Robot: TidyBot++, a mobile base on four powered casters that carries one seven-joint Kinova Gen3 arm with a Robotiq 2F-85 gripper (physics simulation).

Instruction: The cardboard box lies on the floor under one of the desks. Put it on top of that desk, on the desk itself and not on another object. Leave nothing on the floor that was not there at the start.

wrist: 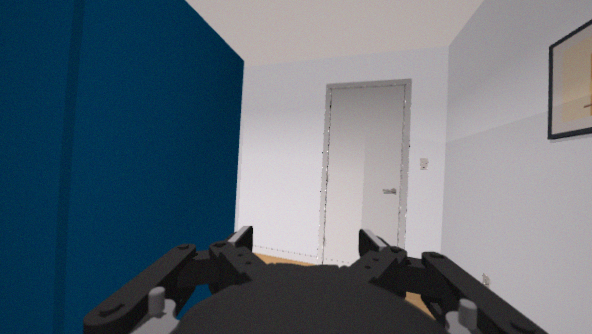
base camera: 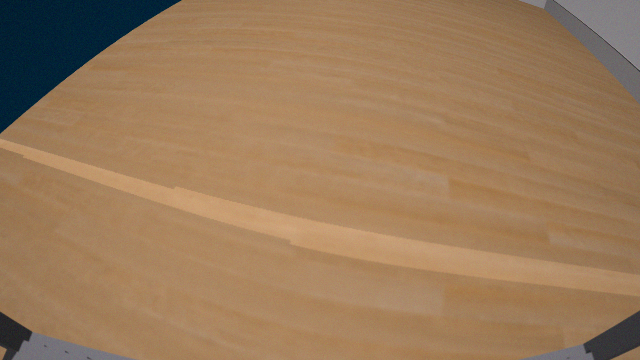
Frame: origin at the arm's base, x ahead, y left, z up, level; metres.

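Seen in the pictures: gripper, between the fingertips: (wrist: pixel 305 239).
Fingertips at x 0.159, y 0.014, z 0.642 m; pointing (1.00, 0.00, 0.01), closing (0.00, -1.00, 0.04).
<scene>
A point is followed by its place in that frame.
My gripper (wrist: pixel 305 239) {x 0.159, y 0.014, z 0.642 m} is open in the wrist view, with its two fingers wide apart and no object between them. It is level and faces a door across the room. The cardboard box and the desks do not show in either view.
A dark blue wall or panel (wrist: pixel 150 140) {x 0.783, y 0.679, z 0.787 m} (base camera: pixel 60 45) {x 0.816, y 0.672, z -0.305 m} stands on the left. A white door (wrist: pixel 365 170) {x 2.129, y -0.652, z 0.725 m} is in the far wall. A framed picture (wrist: pixel 572 85) {x 0.818, y -1.091, z 1.111 m} hangs on the right wall (wrist: pixel 510 185) {x 1.154, y -1.195, z 0.670 m}. Wooden floor (base camera: pixel 320 150) {x 0.500, y -0.011, z -0.397 m} lies before the base, with a grey baseboard (base camera: pixel 595 45) {x 1.274, y -1.210, z -0.356 m} at right.
</scene>
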